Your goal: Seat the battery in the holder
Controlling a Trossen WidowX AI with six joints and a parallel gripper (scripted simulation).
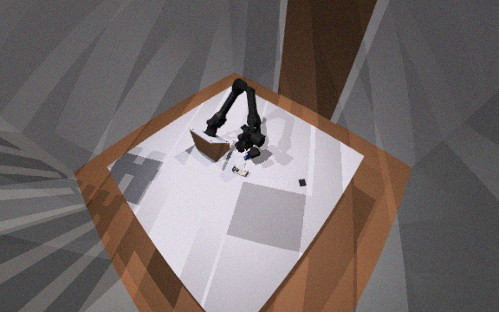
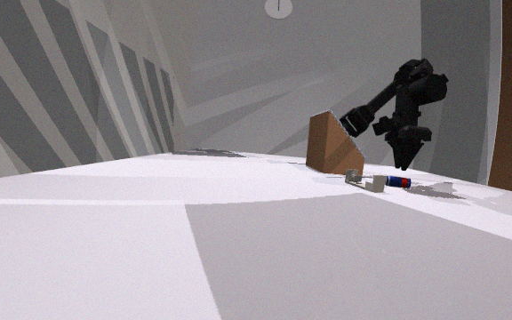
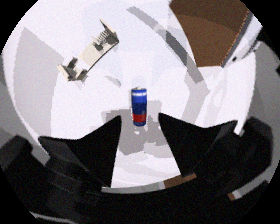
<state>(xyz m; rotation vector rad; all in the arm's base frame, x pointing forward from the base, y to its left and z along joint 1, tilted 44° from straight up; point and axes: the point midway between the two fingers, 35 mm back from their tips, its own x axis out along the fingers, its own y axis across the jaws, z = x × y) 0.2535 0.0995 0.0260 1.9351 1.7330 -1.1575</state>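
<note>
My gripper tip is 30 mm above the battery.
</note>
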